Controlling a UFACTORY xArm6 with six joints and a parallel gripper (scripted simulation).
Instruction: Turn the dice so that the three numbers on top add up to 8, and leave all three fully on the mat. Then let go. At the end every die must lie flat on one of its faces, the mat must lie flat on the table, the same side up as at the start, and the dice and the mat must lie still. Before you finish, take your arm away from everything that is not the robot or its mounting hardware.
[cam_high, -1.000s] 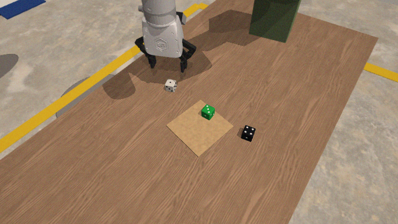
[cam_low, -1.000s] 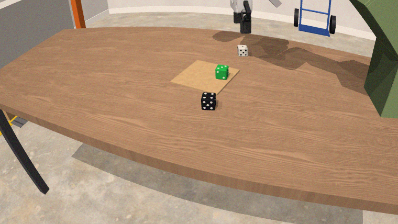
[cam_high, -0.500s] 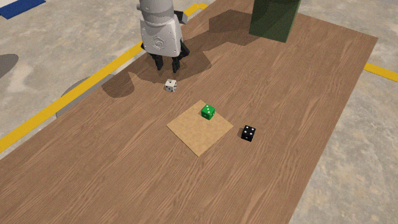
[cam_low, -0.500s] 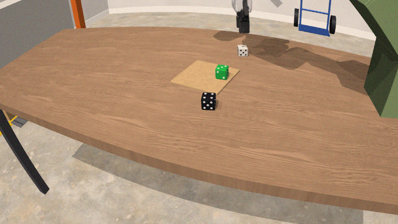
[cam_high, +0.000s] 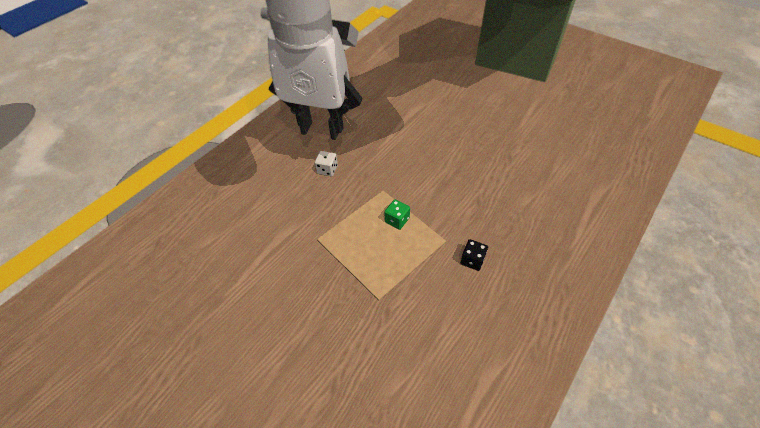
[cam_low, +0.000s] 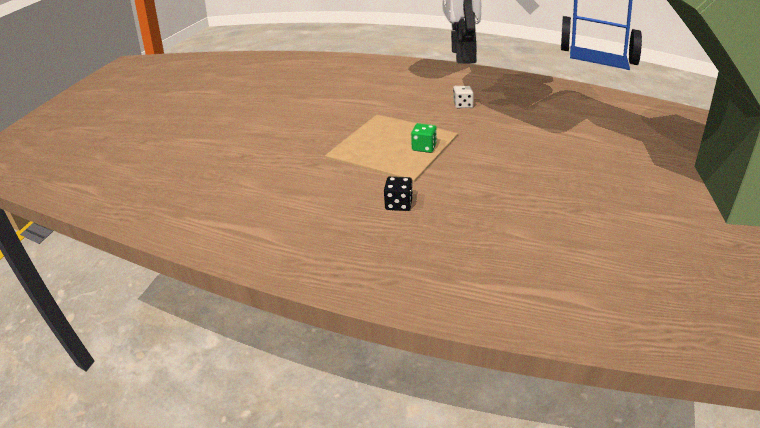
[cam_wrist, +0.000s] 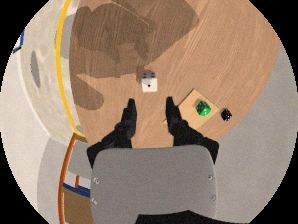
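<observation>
Now: hand 90 mm above the white die. The rest, counted from my hand: tan mat: 170 mm to the left, 110 mm below, 40 mm ahead; green die: 160 mm to the left, 90 mm below; black die: 290 mm to the left, 90 mm below, 30 mm behind.
</observation>
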